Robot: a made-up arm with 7 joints. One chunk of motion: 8 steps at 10 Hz.
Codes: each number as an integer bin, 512 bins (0 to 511) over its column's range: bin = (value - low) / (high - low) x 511, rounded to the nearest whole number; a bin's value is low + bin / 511 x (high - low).
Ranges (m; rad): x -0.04..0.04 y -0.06..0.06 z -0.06..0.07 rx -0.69..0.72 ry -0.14..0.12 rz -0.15..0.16
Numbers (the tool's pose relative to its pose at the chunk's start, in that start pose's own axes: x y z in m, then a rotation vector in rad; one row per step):
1: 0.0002 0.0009 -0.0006 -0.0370 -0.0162 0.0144
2: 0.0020 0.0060 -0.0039 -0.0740 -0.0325 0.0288
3: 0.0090 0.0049 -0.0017 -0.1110 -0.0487 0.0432
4: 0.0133 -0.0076 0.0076 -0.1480 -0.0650 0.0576
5: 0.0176 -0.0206 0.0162 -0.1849 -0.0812 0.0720
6: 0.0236 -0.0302 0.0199 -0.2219 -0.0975 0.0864
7: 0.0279 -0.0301 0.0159 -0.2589 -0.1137 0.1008
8: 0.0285 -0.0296 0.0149 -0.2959 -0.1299 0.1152
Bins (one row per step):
1: 257 259 233 237 243 271
2: 268 281 221 223 211 295
3: 313 276 229 210 179 318
4: 340 223 266 196 147 342
5: 368 168 300 183 116 366
6: 406 127 314 170 84 390
7: 434 127 298 156 52 413
8: 438 129 294 143 20 437

